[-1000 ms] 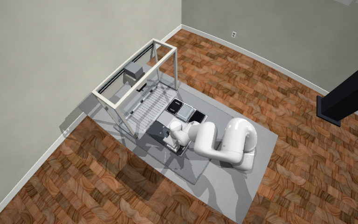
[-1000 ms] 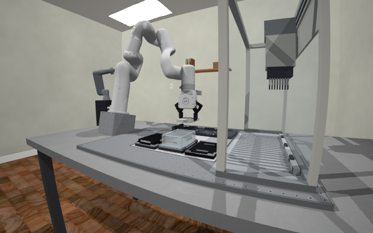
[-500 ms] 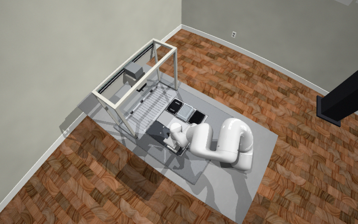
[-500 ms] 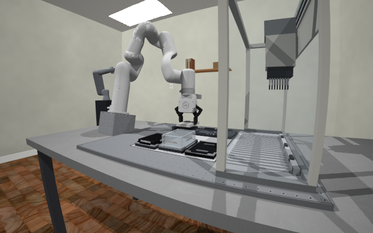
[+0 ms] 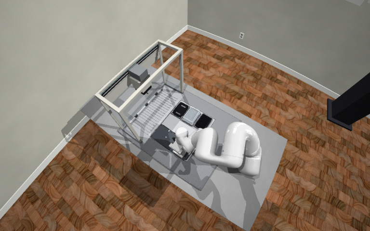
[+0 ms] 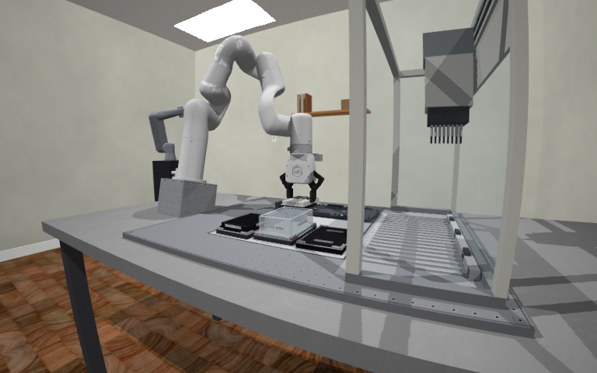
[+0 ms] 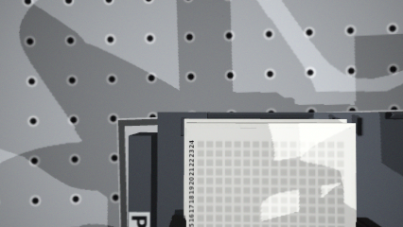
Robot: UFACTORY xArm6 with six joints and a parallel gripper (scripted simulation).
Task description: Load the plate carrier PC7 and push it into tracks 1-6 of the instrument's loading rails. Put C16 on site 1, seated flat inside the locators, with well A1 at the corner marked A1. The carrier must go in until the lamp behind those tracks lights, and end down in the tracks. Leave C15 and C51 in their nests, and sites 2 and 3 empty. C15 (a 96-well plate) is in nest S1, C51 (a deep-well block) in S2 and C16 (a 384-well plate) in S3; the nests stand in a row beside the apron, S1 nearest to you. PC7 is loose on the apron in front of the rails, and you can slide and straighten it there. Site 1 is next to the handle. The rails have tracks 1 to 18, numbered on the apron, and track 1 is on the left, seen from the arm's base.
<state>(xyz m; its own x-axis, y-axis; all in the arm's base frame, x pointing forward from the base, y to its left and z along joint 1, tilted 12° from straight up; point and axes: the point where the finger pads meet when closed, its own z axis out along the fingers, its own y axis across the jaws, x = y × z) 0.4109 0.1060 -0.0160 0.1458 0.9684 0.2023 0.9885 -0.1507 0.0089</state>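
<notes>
The dark carrier PC7 lies 10 cm ahead of my hand, 3 cm below it and 1 cm to the right of it. From my hand the other things lie so: clear deep-well block C51: 27 cm to the right, 6 cm ahead, 1 cm below; then white 384-well plate C16: 1 cm below; then black plate C15: 27 cm to the right, 5 cm behind, 2 cm below.
</notes>
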